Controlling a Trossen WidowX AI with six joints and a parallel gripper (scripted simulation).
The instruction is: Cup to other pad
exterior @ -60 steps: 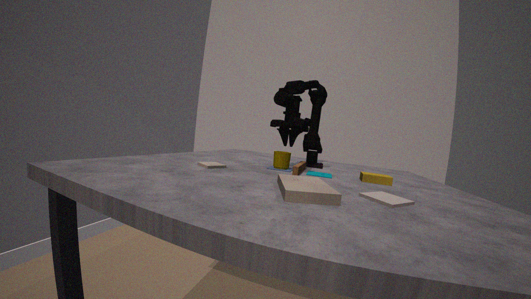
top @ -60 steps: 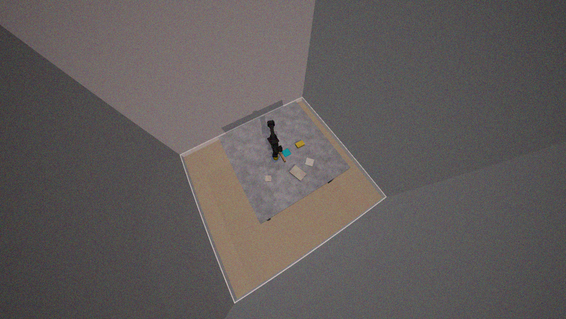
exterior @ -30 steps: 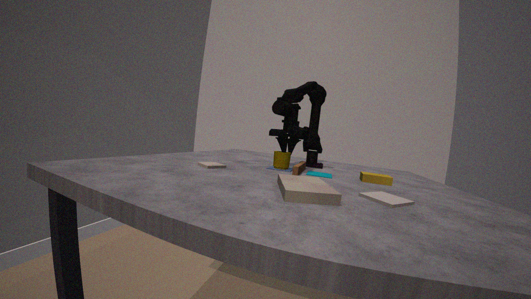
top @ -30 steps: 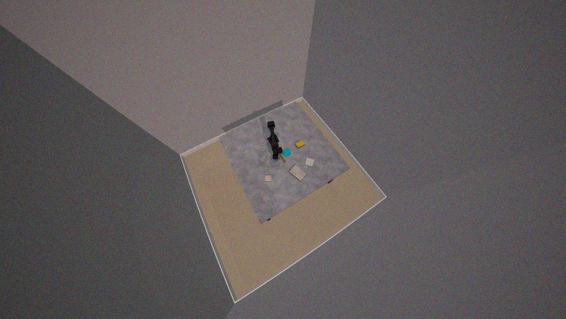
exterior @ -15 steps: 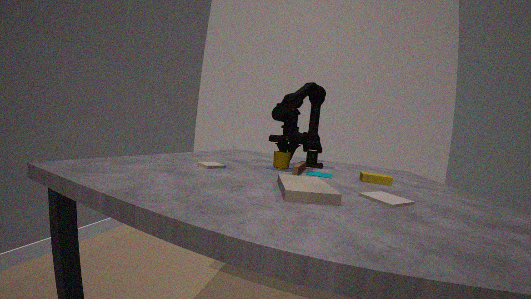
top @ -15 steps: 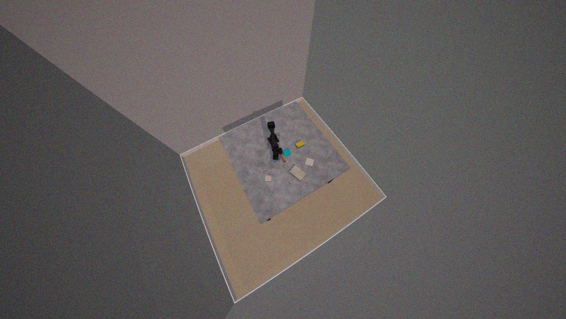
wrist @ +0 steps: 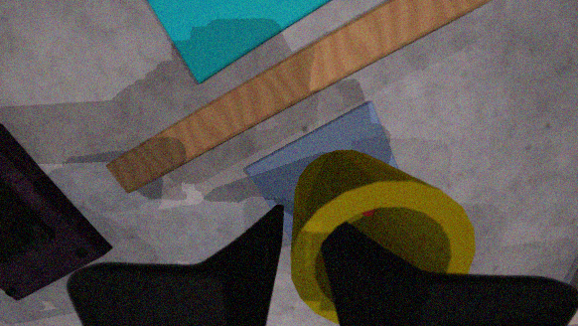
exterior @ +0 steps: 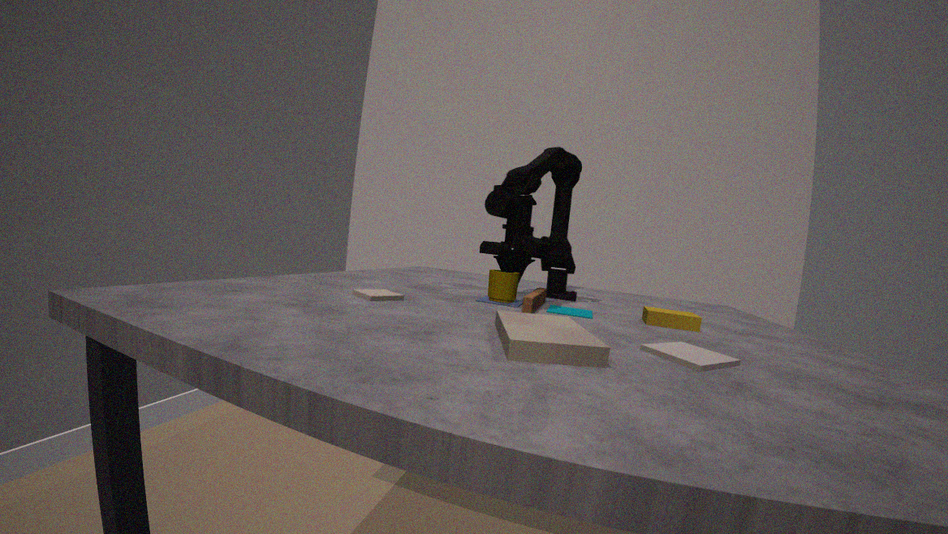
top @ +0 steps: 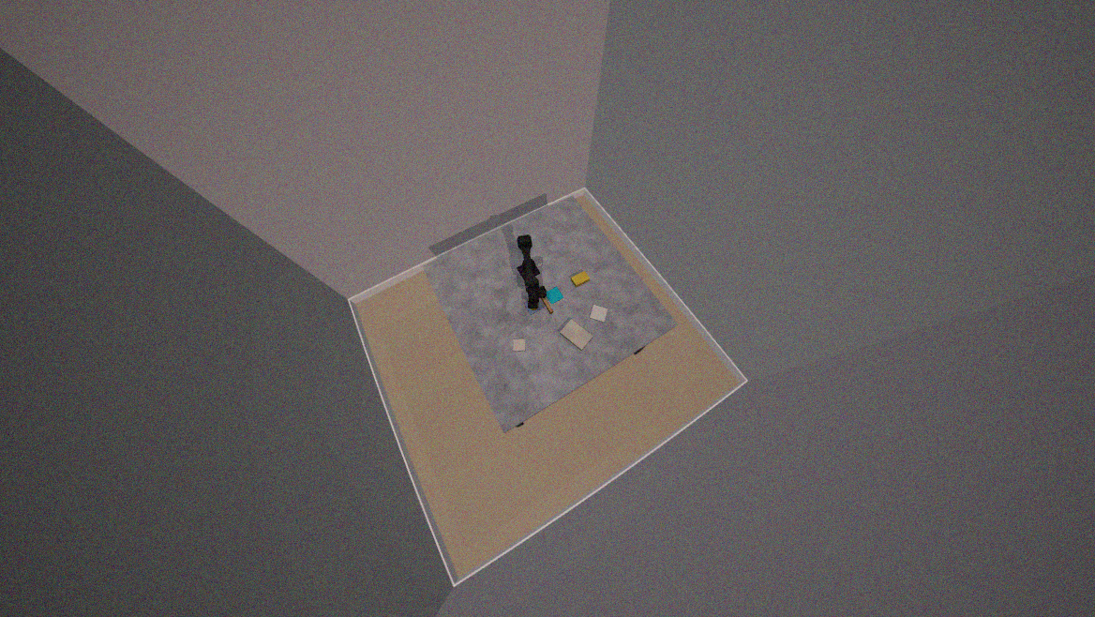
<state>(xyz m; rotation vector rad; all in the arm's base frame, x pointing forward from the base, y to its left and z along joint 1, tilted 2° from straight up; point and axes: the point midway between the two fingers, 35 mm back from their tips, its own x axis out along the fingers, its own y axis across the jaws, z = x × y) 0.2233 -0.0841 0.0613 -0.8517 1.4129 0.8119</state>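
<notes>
Now: gripper tip 2 cm short of the light blue pad, 2 cm to the left of it and 4 cm above it. Round my gripper tip: orange wooden bar (2 cm ahead, 6 cm to the left, 3 cm below); then teal pad (2 cm ahead, 14 cm to the left, 4 cm below); then yellow cup (2 cm ahead, 2 cm to the right).
</notes>
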